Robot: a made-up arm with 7 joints. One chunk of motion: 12 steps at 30 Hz.
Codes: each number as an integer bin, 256 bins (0 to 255) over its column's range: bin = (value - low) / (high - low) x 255, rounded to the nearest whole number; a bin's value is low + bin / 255 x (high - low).
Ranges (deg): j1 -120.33..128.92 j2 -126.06..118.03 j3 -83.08..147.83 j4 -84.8..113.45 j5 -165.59..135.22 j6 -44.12..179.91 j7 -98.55..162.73
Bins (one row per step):
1: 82 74 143 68 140 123 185
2: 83 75 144 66 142 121 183
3: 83 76 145 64 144 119 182
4: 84 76 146 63 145 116 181
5: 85 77 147 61 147 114 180
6: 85 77 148 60 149 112 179
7: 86 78 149 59 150 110 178
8: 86 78 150 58 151 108 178
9: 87 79 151 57 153 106 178
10: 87 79 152 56 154 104 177
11: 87 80 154 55 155 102 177
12: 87 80 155 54 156 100 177
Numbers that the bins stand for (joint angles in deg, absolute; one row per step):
1: -40.18 -55.23 46.41 -31.93 -0.44 63.94 91.01
2: -39.20 -54.27 47.32 -33.49 1.92 62.18 88.96
3: -39.20 -53.31 48.22 -35.04 4.28 60.43 87.93
4: -38.22 -53.31 49.13 -35.82 5.46 57.79 86.91
5: -37.25 -52.35 50.03 -37.38 7.82 56.03 85.88
6: -37.25 -52.35 50.94 -38.15 10.18 54.28 84.86
7: -36.27 -51.40 51.84 -38.93 11.36 52.52 83.83
8: -36.27 -51.40 52.75 -39.71 12.54 50.76 83.83
9: -35.29 -50.44 53.65 -40.49 14.90 49.01 83.83
10: -35.29 -50.44 54.56 -41.26 16.08 47.25 82.81
11: -35.29 -49.48 56.37 -42.04 17.26 45.49 82.81
12: -35.29 -49.48 57.28 -42.82 18.43 43.73 82.81

